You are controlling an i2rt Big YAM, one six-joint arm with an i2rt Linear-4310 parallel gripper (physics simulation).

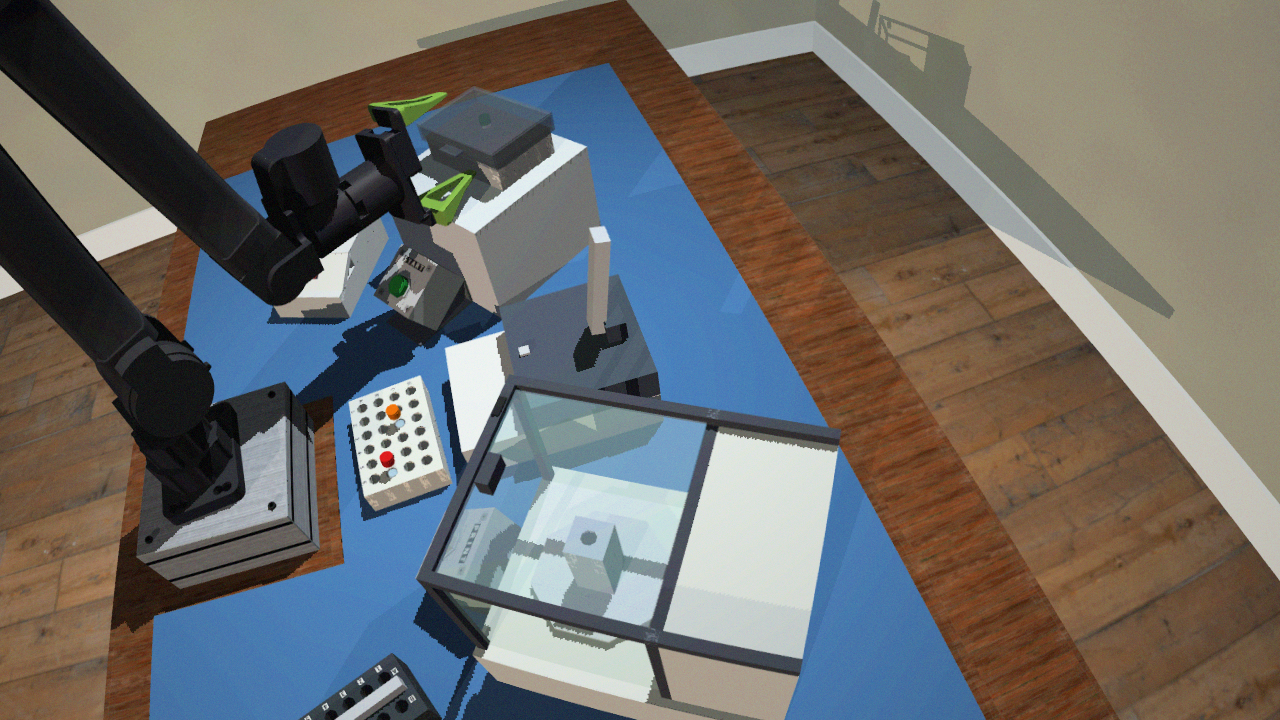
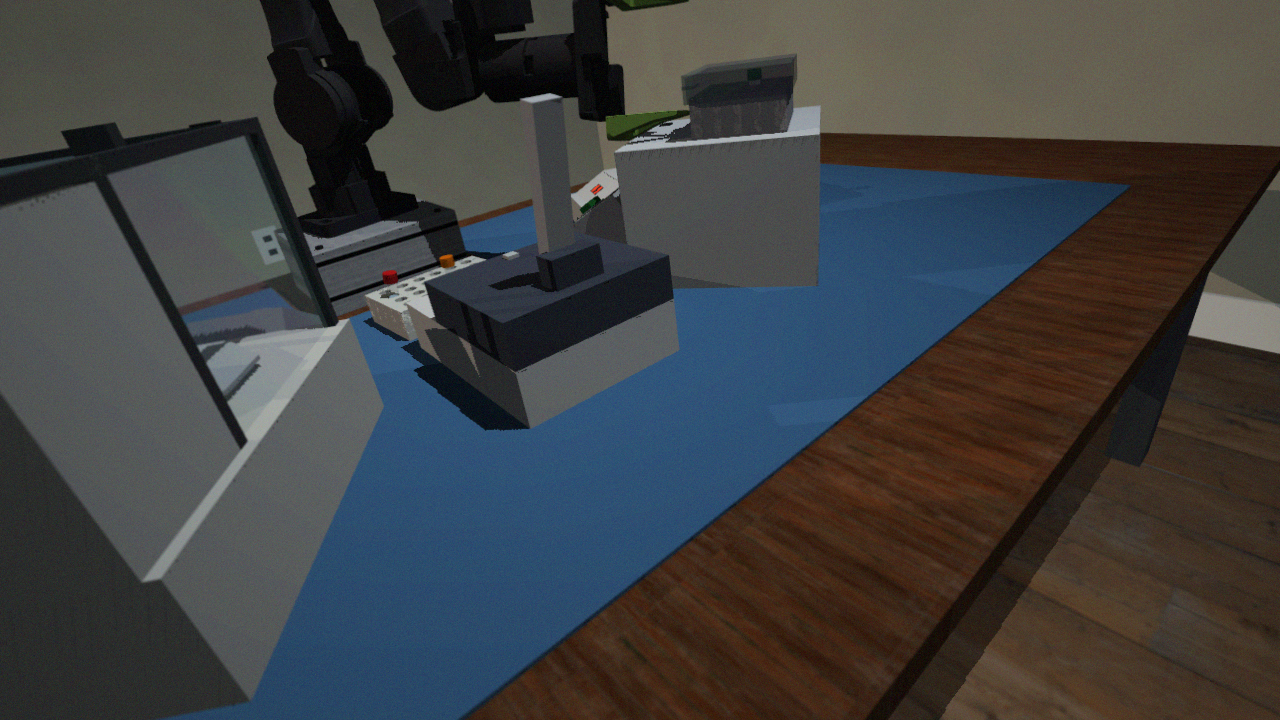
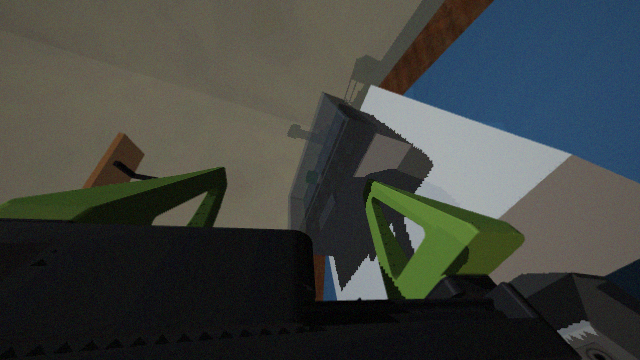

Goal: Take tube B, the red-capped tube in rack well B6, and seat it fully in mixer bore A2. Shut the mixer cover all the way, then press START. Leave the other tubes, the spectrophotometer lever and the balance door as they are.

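Seen in the pictures: gripper, fingertip midpoint: (image 1: 458, 133) (image 2: 688, 56) (image 3: 299, 181); arm's base at its link origin: (image 1: 204, 465) (image 2: 361, 218).
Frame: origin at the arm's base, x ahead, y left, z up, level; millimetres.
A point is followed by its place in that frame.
Note:
Tube B, the red-capped tube (image 1: 386, 458) {z -19, x 188, y -69 mm} (image 2: 390, 276) {z -21, x 194, y -68 mm}, stands upright in the white rack (image 1: 402, 492) {z -59, x 186, y -85 mm} (image 2: 386, 313) {z -53, x 197, y -85 mm}. An orange-capped tube (image 1: 392, 411) {z -19, x 207, y -15 mm} (image 2: 446, 261) {z -22, x 212, y -16 mm} stands in the same rack. My gripper (image 1: 457, 135) {z 129, x 377, y 192 mm} (image 2: 684, 59) {z 129, x 377, y 192 mm} (image 3: 299, 181) {z 129, x 377, y 192 mm} is wide open and empty, high at the near side of the tall white box (image 1: 546, 214) {z 15, x 442, y 145 mm} (image 2: 733, 214) {z -2, x 448, y 148 mm} (image 3: 475, 145) {z 61, x 375, y 122 mm}. A smoky see-through cover (image 1: 501, 120) {z 116, x 429, y 209 mm} (image 2: 742, 75) {z 111, x 448, y 173 mm} (image 3: 320, 150) {z 116, x 406, y 188 mm} sits over a block on that box; I cannot tell whether it is fully shut. Bore A2 cannot be made out. A green button (image 1: 399, 285) {z -3, x 255, y 146 mm} is on a small grey sloped box.
A glass-walled balance (image 1: 751, 537) {z 130, x 419, y -358 mm} (image 2: 80, 295) {z 97, x 471, y -292 mm} stands at the front. Between it and the tall box is a low instrument with a dark top (image 1: 554, 322) {z 7, x 393, y -11 mm} (image 2: 483, 300) {z 6, x 412, y -101 mm} and an upright lever (image 1: 598, 277) {z 87, x 435, y -56 mm} (image 2: 547, 170) {z 83, x 446, y -52 mm}. A dark rack (image 1: 416, 702) {z -38, x 147, y -303 mm} lies at the front edge.

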